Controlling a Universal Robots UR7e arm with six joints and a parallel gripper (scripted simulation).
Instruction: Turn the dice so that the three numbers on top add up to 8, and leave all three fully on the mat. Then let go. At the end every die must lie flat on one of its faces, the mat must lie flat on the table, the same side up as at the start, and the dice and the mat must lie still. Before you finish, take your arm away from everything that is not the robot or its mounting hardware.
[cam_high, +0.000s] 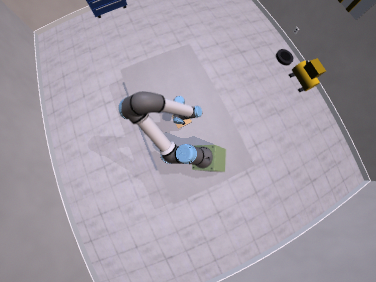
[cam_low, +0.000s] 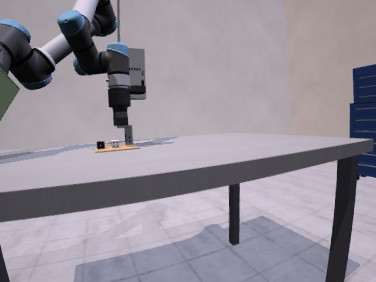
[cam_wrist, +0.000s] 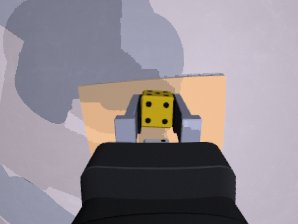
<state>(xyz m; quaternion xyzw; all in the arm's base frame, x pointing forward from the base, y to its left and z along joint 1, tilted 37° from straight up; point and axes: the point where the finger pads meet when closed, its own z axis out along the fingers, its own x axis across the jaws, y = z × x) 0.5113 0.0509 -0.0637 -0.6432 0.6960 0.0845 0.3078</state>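
Right now my hand is 1 cm above the yellow die. Round my hand: mat (5 cm behind, 3 cm below); white die (5 cm behind, 1 cm below).
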